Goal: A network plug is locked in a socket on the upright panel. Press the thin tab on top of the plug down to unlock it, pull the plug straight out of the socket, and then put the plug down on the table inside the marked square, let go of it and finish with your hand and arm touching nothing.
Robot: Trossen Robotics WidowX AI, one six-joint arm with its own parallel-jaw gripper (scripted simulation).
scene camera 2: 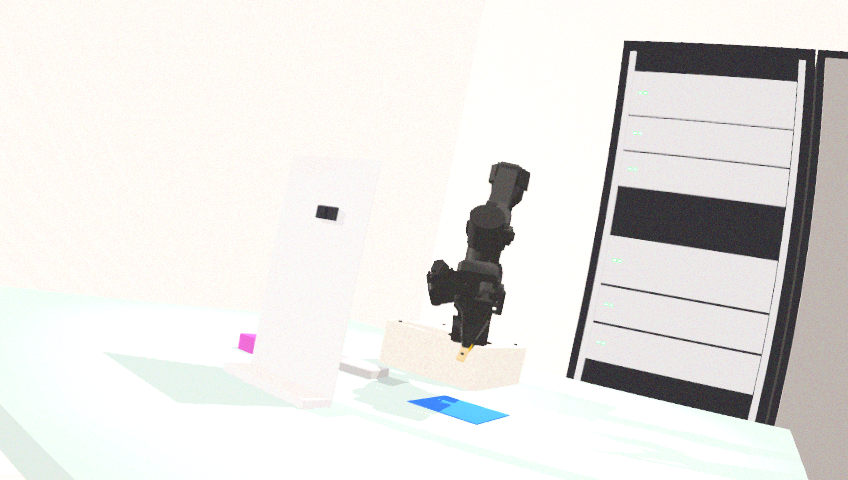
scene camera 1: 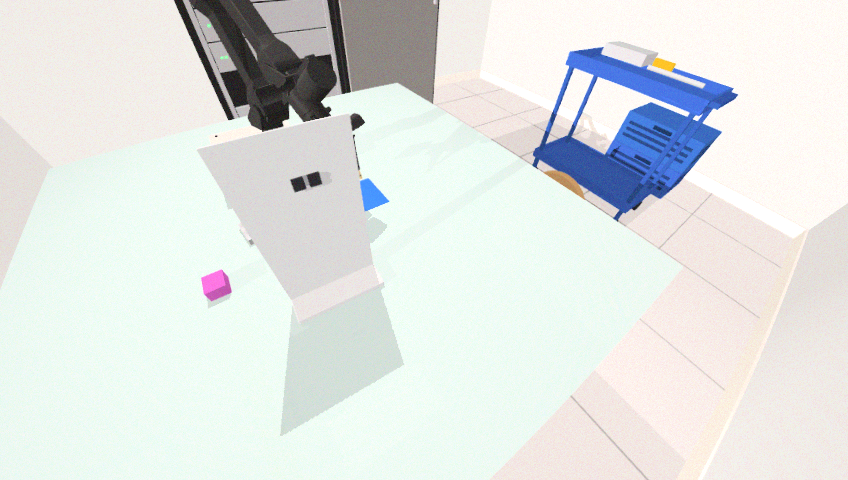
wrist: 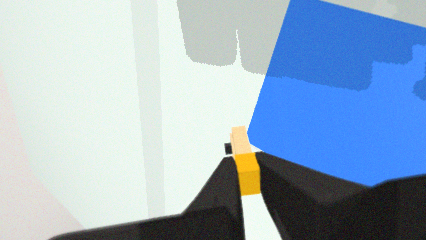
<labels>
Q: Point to a blue marked square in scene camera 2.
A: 469, 412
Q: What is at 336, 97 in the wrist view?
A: A blue marked square.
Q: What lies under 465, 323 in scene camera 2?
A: My gripper.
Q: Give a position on a network plug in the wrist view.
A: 248, 170
</labels>
